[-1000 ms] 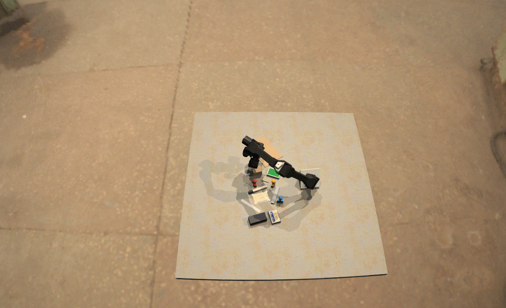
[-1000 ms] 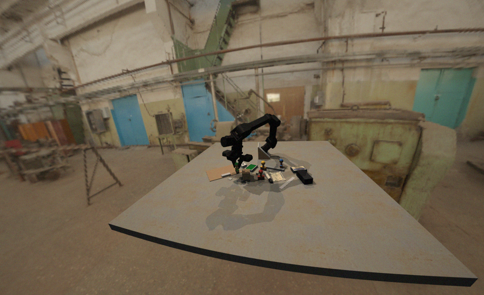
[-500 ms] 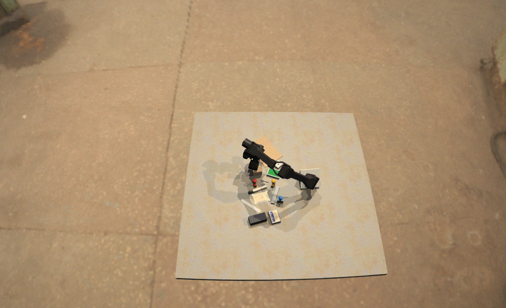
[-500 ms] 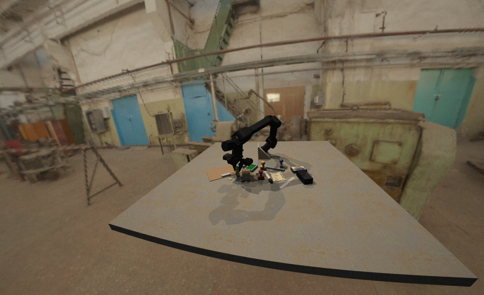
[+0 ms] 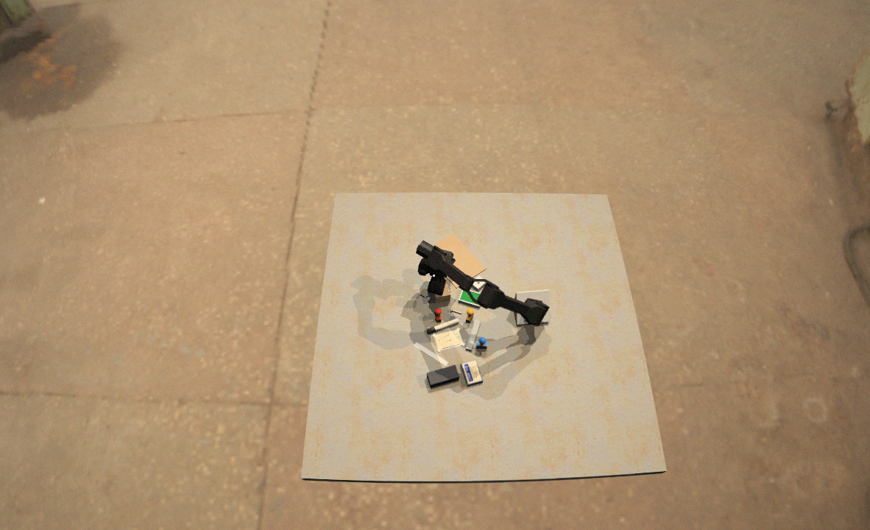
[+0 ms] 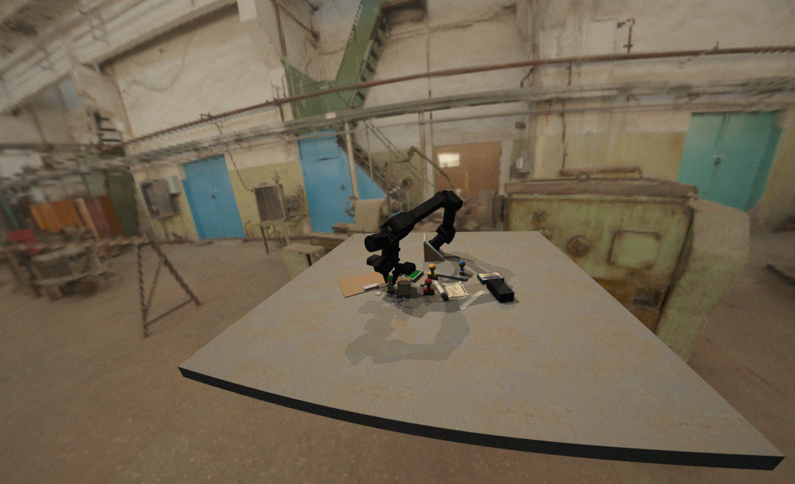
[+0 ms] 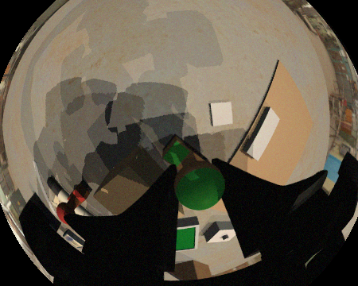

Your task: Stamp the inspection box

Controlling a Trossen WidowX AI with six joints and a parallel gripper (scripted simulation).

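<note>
Now: the green stamp 1 cm below my gripper tip. The rest, counted from my gripper tip: green ink pad: 14 cm behind, 5 cm to the left, 3 cm below; bolt: 7 cm behind, 11 cm to the left, 3 cm below; tan cardboard box: 2 cm behind, 5 cm to the left, 1 cm below.
</note>
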